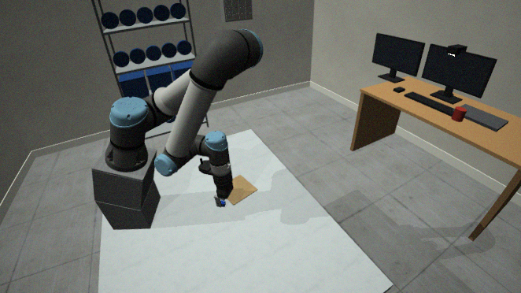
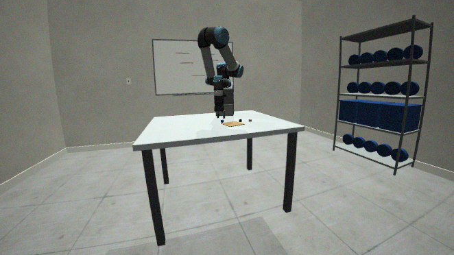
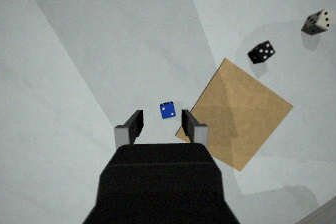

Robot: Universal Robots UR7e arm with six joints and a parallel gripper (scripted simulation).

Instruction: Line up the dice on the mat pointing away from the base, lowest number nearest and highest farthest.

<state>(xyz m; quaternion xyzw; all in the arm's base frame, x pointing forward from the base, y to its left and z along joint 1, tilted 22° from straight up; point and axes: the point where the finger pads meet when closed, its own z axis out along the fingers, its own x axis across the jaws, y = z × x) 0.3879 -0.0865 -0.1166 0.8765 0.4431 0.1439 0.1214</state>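
Right now the blue die is 1 cm to the left of my hand and 4 cm below it. Round my hand: tan mat 8 cm ahead, 8 cm to the left, 5 cm below; then black die 2 cm ahead, 16 cm to the left, 4 cm below; then white die 3 cm ahead, 24 cm to the left, 4 cm below.
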